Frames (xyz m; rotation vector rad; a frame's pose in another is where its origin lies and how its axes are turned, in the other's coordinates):
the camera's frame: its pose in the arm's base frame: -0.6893 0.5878 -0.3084 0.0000 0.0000 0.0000
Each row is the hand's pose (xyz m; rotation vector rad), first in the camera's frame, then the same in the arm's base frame.
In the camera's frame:
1: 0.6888 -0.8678 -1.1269 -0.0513 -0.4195 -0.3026
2: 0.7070 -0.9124 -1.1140 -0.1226 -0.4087 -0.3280
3: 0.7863 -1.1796 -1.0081 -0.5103 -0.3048 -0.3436
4: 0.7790 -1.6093 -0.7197 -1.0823 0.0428 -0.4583
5: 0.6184 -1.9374 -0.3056 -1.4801 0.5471 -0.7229
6: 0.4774 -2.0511 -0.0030 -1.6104 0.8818 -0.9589
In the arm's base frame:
1: -0.0005 -0.2800 -1.4353 -0.0513 -0.4195 -0.3026
2: 0.0177 -0.3246 -1.4224 -0.1226 -0.4087 -0.3280
3: 0.0970 -0.5918 -1.3165 -0.5103 -0.3048 -0.3436
4: 0.0897 -1.0215 -1.0281 -1.0823 0.0428 -0.4583
5: -0.0709 -1.3496 -0.6140 -1.4801 0.5471 -0.7229
6: -0.2119 -1.4633 -0.3114 -1.6104 0.8818 -0.9589

